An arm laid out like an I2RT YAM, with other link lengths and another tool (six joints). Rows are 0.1 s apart.
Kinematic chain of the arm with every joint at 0, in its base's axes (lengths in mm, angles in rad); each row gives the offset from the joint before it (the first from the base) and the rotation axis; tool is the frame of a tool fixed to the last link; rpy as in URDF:
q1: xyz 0 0 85.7 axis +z
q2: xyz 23.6 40 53.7 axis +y
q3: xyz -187.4 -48.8 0 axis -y
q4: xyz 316 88.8 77.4 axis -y
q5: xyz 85.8 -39.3 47 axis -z
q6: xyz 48.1 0 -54.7 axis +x
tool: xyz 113 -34 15 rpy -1.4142 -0.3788 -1.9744
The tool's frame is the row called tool.
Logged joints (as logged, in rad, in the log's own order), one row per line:
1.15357 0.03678 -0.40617 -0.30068 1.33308 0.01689
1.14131 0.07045 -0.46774 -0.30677 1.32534 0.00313
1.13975 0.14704 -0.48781 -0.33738 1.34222 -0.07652
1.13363 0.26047 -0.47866 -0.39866 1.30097 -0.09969
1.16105 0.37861 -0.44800 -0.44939 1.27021 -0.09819
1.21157 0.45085 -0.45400 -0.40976 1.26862 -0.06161
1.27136 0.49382 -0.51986 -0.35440 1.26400 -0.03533
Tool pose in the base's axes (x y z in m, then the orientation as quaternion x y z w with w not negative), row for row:
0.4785 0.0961 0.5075 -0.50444 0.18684 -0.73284 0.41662
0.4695 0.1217 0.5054 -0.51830 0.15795 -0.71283 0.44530
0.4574 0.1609 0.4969 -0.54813 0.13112 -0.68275 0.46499
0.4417 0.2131 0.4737 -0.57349 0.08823 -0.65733 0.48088
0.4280 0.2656 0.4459 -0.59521 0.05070 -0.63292 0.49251
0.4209 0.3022 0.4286 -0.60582 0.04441 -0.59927 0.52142
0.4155 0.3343 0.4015 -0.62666 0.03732 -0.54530 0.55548
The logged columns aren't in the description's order. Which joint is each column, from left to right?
Columns, left to right: q2, q1, q5, q6, q3, q4.
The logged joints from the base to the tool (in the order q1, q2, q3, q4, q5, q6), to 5 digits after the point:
0.03678 1.15357 1.33308 0.01689 -0.40617 -0.30068
0.07045 1.14131 1.32534 0.00313 -0.46774 -0.30677
0.14704 1.13975 1.34222 -0.07652 -0.48781 -0.33738
0.26047 1.13363 1.30097 -0.09969 -0.47866 -0.39866
0.37861 1.16105 1.27021 -0.09819 -0.44800 -0.44939
0.45085 1.21157 1.26862 -0.06161 -0.45400 -0.40976
0.49382 1.27136 1.26400 -0.03533 -0.51986 -0.35440

